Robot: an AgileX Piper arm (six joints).
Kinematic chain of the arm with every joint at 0, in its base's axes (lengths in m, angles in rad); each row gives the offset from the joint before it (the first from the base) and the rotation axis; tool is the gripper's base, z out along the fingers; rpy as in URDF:
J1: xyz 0 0 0.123 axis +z
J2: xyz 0 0 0 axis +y
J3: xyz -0.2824 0 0.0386 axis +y
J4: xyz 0.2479 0 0.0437 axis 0.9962 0 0.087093
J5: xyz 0 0 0 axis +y
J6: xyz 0.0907 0 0.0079 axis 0.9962 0 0.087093
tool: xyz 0 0 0 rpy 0 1.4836 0
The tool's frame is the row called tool.
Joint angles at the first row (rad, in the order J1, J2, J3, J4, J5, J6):
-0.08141 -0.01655 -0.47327 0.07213 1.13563 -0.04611
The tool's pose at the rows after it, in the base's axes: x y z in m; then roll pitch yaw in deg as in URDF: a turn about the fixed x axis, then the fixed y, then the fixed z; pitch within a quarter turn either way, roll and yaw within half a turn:
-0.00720 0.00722 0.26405 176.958 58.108 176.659
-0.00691 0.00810 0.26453 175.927 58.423 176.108
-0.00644 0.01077 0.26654 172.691 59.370 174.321
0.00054 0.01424 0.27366 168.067 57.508 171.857
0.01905 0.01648 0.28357 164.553 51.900 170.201
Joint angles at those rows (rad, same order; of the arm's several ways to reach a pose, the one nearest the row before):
-0.08137 -0.01656 -0.47325 0.08015 1.13562 -0.04606
-0.08142 -0.01654 -0.47325 0.09132 1.13027 -0.04612
-0.08146 -0.01657 -0.47561 0.12514 1.11600 -0.04615
-0.08145 0.04299 -0.49620 0.17565 1.10773 -0.04613
-0.08141 0.17936 -0.53085 0.22325 1.10079 -0.04610

